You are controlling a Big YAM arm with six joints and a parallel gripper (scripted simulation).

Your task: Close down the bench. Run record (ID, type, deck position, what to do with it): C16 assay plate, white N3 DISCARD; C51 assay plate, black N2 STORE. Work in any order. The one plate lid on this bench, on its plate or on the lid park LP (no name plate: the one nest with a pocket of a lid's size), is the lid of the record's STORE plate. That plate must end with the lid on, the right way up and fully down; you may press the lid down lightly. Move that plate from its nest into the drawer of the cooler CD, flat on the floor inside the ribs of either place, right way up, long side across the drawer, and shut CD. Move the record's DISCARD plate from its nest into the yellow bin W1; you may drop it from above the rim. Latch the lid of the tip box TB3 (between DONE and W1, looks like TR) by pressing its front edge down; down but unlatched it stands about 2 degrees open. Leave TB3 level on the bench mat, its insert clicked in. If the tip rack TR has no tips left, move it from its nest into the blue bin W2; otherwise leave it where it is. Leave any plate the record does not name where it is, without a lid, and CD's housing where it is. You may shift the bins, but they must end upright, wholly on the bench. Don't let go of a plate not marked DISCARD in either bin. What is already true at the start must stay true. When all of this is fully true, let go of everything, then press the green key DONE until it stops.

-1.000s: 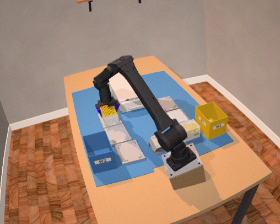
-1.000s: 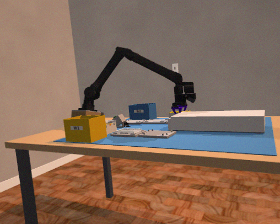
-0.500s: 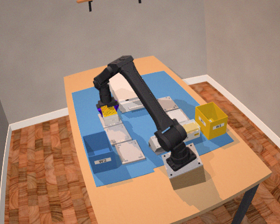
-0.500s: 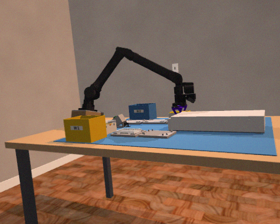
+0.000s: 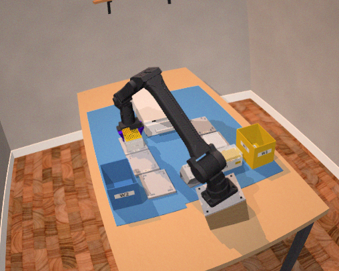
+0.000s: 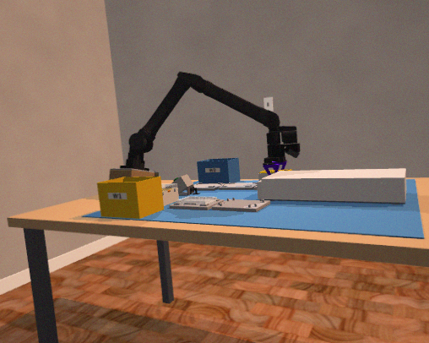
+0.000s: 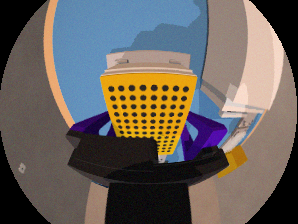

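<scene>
Right now my hand is 10 mm past the tip rack TR, 10 mm to the left of it and 10 mm below it. Round my hand: plate lid: 100 mm ahead, 200 mm to the right, 20 mm below; then name plate N1: 70 mm behind, 30 mm below; then black plate: 100 mm ahead, 200 mm to the right, 20 mm below.
</scene>
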